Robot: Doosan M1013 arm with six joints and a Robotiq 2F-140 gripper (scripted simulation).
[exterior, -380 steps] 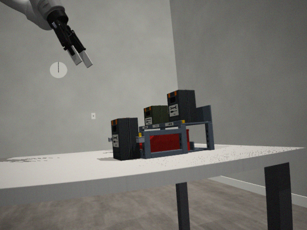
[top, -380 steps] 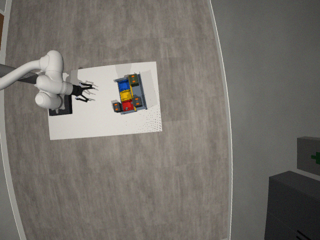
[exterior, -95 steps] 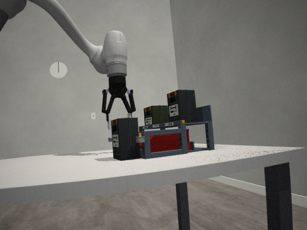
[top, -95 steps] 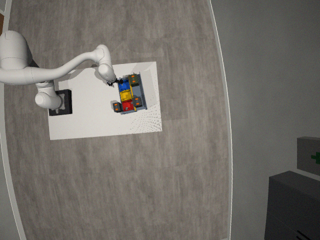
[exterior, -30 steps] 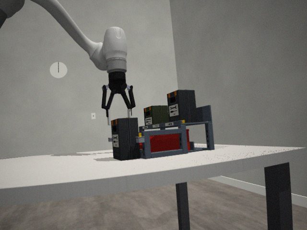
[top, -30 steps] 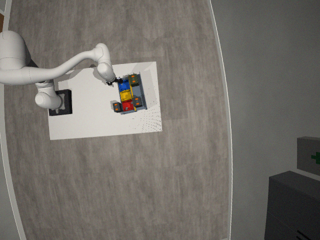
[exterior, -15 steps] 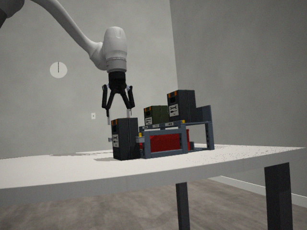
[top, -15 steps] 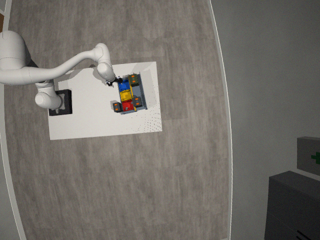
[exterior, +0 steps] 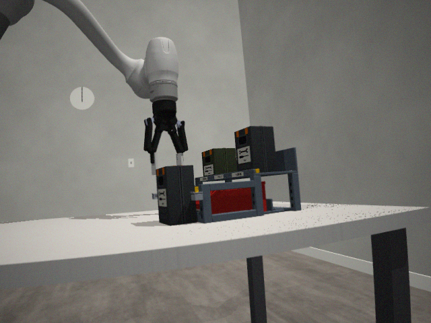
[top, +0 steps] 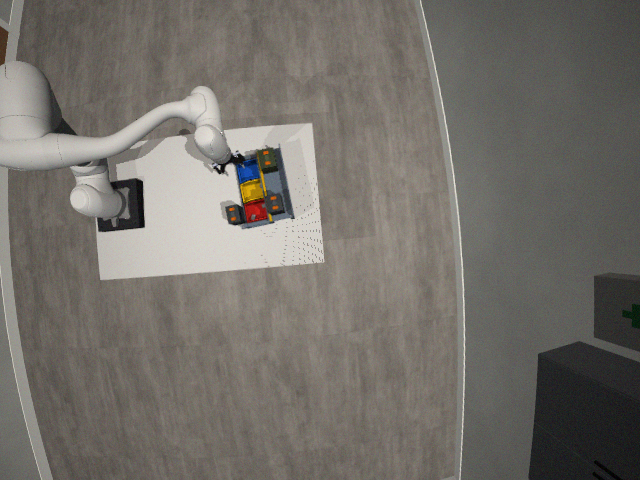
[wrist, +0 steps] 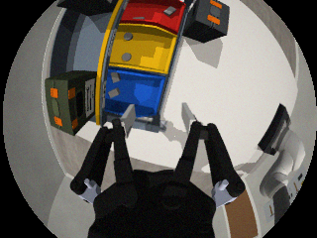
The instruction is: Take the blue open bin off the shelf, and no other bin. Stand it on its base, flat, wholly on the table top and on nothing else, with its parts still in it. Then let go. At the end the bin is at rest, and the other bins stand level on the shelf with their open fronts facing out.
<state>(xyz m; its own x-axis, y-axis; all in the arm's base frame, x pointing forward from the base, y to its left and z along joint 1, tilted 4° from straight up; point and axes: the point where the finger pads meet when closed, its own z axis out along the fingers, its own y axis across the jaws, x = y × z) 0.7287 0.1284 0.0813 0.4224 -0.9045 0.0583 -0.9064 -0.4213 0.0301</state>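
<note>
The blue open bin lies 11 cm below my hand, 8 cm ahead of it and 1 cm to the left of it. Also, from my hand: yellow bin (11 cm below, 10 cm to the right, 10 cm ahead); then green box (17 cm ahead, 3 cm to the left); then red bin (21 cm to the right, 12 cm ahead, 11 cm below).
</note>
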